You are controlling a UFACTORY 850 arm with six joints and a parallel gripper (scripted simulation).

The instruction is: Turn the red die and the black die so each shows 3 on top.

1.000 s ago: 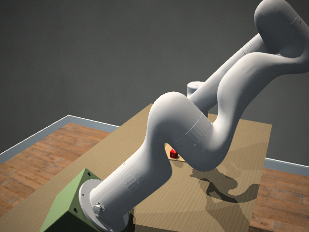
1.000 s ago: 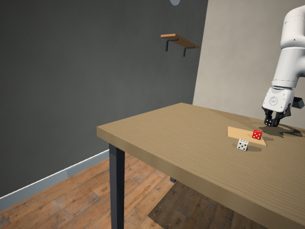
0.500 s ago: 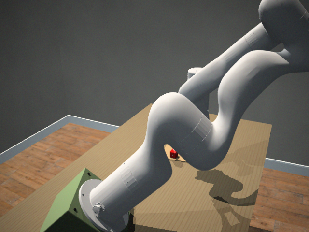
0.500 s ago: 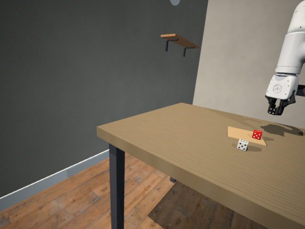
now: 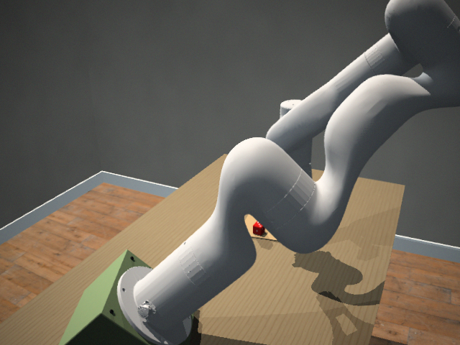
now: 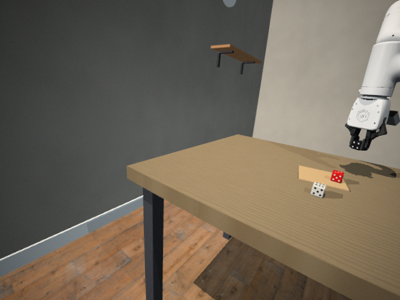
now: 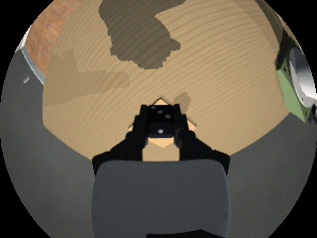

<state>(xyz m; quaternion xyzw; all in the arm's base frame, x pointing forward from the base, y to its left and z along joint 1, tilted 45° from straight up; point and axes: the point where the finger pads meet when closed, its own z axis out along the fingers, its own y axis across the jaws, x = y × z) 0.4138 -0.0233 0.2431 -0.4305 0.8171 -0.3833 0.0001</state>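
Right now my hand is 12 cm above the tan mat, 11 cm to the right of it and 9 cm short of it. The rest, counted from my hand: red die: 11 cm to the left, 10 cm below, 5 cm ahead; black die: 1 cm below; white die: 26 cm to the left, 11 cm below, 10 cm ahead.
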